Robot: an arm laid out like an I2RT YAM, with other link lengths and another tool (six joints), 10 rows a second.
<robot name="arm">
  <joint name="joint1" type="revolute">
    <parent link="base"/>
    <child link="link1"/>
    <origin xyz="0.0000 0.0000 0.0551" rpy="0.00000 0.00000 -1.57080"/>
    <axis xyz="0 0 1"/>
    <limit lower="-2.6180" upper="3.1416"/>
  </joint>
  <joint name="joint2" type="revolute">
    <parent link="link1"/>
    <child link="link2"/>
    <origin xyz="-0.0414 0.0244 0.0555" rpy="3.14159 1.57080 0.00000"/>
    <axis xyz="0 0 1"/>
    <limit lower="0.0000" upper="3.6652"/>
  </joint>
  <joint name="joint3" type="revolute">
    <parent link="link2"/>
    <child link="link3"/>
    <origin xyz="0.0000 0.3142 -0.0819" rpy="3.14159 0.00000 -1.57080"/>
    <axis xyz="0 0 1"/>
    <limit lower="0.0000" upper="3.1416"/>
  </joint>
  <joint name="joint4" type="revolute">
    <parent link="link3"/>
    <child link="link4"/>
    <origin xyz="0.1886 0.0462 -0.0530" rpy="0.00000 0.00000 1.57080"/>
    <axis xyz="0 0 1"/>
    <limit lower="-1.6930" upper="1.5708"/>
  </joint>
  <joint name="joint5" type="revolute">
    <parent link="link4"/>
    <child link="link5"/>
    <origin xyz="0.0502 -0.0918 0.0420" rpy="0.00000 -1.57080 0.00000"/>
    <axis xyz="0 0 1"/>
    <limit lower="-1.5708" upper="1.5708"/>
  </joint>
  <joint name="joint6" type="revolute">
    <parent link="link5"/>
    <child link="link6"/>
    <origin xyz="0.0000 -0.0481 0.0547" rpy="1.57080 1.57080 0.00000"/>
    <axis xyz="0 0 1"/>
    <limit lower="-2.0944" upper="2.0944"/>
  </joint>
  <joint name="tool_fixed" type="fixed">
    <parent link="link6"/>
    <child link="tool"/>
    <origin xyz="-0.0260 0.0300 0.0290" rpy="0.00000 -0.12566 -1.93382"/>
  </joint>
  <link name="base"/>
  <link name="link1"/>
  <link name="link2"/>
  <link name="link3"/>
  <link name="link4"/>
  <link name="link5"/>
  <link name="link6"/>
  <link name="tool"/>
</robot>
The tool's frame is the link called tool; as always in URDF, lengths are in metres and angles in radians.
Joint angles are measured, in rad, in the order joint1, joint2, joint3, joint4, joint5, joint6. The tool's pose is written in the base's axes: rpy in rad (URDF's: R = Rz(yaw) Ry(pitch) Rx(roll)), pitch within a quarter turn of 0, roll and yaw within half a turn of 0; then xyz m. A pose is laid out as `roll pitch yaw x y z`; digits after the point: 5 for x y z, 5 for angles.
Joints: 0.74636, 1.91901, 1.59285, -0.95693, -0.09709, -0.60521
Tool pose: 2.89013 0.30394 -3.03780 0.30998 0.20318 0.22150
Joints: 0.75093, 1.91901, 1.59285, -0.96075, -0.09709, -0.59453
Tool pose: 2.89070 0.29826 -3.04327 0.30825 0.20391 0.22123
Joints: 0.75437, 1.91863, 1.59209, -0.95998, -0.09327, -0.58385
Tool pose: 2.89167 0.29819 -3.05082 0.30736 0.20445 0.22122
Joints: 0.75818, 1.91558, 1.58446, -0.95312, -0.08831, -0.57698
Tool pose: 2.89292 0.30124 -3.05460 0.30618 0.20473 0.22083
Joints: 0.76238, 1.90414, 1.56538, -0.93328, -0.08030, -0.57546
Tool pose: 2.89096 0.31519 -3.05476 0.30458 0.20444 0.22127
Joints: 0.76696, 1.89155, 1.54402, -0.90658, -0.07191, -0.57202
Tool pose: 2.88495 0.33331 -3.05790 0.30327 0.20457 0.22183
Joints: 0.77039, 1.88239, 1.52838, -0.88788, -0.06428, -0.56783
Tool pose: 2.88177 0.34628 -3.06191 0.30219 0.20443 0.22222
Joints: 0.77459, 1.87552, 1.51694, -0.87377, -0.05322, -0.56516
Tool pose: 2.88323 0.35962 -3.06335 0.30135 0.20452 0.22276
